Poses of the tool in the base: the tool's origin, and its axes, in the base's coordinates. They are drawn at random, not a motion.
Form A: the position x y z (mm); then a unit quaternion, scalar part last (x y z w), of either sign.
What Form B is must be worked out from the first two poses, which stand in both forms.
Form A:
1: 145, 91, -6, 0.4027, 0.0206, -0.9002, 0.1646
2: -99, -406, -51, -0.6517, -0.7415, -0.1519, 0.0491
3: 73, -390, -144, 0.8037, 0.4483, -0.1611, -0.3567
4: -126, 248, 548, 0.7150, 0.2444, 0.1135, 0.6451
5: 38, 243, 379, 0.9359, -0.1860, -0.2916, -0.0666
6: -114, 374, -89, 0.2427, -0.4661, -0.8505, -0.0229
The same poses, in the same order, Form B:
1: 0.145, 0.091, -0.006, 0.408, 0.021, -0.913, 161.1
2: -0.099, -0.406, -0.051, -0.652, -0.742, -0.152, 174.4
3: 0.073, -0.390, -0.144, -0.860, -0.480, 0.172, 138.2
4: -0.126, 0.248, 0.548, 0.936, 0.320, 0.149, 99.7
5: 0.038, 0.243, 0.379, -0.938, 0.186, 0.292, 172.4
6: -0.114, 0.374, -0.089, -0.243, 0.466, 0.851, 177.4
